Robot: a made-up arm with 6 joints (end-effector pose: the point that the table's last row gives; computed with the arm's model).
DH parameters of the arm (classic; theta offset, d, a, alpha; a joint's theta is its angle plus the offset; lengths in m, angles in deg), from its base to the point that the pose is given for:
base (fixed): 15.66 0 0.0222 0
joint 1: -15.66 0.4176 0.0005 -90
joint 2: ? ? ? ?
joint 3: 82.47 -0.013 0.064 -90
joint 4: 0 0.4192 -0.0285 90
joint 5: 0 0.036 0.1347 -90
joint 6: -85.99 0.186 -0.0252 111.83
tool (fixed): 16.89 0.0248 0 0
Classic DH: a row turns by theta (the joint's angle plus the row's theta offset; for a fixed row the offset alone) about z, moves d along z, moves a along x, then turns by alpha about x.
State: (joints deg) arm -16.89 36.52 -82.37 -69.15 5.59 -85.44
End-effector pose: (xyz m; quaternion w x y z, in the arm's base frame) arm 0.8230 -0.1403 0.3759 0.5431 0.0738 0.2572 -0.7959
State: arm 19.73 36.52 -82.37 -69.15 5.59 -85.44
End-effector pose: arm 0.7520 0.3667 0.3759 0.7656 -0.0107 0.2674 -0.5850
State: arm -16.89 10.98 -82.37 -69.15 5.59 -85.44
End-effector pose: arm 0.7646 -0.1226 0.7288 0.5888 0.2055 0.0849 -0.7771
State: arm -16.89 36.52 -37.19 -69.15 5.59 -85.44
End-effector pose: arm 0.4381 -0.0234 0.1242 0.3986 -0.1638 0.5259 -0.7333
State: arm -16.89 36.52 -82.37 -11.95 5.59 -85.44
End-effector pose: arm 0.8516 -0.2263 0.4298 0.2128 0.4085 0.4086 -0.7879
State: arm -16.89 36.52 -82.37 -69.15 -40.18 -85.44
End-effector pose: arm 0.7637 -0.0294 0.5094 0.7459 0.2746 0.3051 -0.5245
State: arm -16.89 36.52 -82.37 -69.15 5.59 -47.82
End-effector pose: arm 0.8151 -0.1608 0.3771 0.3386 0.3142 0.3387 -0.8197
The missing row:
joint 2: -82.47 0 0.4394 0
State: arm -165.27 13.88 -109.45 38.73 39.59 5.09
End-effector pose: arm -0.7236 -0.2258 0.9152 0.2184 -0.6842 0.4590 -0.5230
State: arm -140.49 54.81 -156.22 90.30 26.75 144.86
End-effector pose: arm -0.7635 -0.6004 0.8791 0.0931 -0.3392 0.3866 0.8525
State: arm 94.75 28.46 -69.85 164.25 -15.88 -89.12
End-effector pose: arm 0.0460 0.5559 0.2985 0.4823 -0.3163 -0.5480 0.6058
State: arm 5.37 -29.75 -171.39 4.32 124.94 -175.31
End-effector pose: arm -0.1286 0.0565 1.3152 0.8339 0.0900 -0.0137 -0.5444
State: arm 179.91 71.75 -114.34 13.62 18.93 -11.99
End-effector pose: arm -0.8982 0.0183 0.0999 0.5238 -0.4433 0.5664 -0.4564
